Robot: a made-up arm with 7 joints. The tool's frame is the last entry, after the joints.
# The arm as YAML. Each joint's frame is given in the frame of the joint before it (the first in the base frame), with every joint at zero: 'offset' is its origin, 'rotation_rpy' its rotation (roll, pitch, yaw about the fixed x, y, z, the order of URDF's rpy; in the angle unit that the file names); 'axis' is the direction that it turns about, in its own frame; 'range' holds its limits. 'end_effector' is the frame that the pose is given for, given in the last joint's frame.
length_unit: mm
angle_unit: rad
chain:
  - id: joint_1
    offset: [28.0, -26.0, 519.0]
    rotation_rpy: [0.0, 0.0, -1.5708]
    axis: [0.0, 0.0, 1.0]
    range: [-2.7, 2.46]
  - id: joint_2
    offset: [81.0, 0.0, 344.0]
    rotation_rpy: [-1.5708, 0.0, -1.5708]
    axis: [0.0, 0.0, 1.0]
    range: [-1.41, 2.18]
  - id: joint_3
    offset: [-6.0, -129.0, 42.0]
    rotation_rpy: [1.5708, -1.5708, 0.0]
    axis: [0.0, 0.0, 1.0]
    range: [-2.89, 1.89]
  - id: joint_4
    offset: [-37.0, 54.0, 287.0]
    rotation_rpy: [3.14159, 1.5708, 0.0]
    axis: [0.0, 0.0, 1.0]
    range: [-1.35, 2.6]
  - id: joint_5
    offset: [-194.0, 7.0, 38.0]
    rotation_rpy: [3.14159, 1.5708, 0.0]
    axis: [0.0, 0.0, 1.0]
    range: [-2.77, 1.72]
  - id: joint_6
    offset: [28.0, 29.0, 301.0]
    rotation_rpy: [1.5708, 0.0, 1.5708]
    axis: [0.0, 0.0, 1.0]
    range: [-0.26, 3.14]
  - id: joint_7
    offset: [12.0, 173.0, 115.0]
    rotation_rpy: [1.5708, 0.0, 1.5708]
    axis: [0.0, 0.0, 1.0]
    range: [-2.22, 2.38]
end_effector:
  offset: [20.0, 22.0, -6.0]
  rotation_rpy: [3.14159, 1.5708, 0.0]
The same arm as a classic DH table. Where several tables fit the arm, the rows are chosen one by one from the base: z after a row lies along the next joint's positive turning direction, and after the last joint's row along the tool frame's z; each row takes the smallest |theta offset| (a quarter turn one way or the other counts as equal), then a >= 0, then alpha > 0; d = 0 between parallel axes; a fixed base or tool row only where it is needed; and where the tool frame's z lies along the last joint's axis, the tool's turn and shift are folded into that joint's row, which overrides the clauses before.
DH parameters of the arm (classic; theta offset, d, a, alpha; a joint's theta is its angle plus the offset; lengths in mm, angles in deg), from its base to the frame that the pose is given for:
base (fixed): -42.88 0 38.2 0
joint_1: 42.88 863 0 90
joint_2: 0 123 6 -90
joint_3: 0 416 54 -90
joint_4: 0 75 -7 90
joint_5: 0 495 29 90
joint_6: 90 143 173 90
joint_7: 90 6 22 -90
tool (fixed): 90 -20 0 0
Joint limits (deg, base to tool): -154.7..140.95 -80.79..124.9 -165.58..108.29 -77.35..148.97 -158.71..98.55 -14.9..179.91 -127.2..136.36

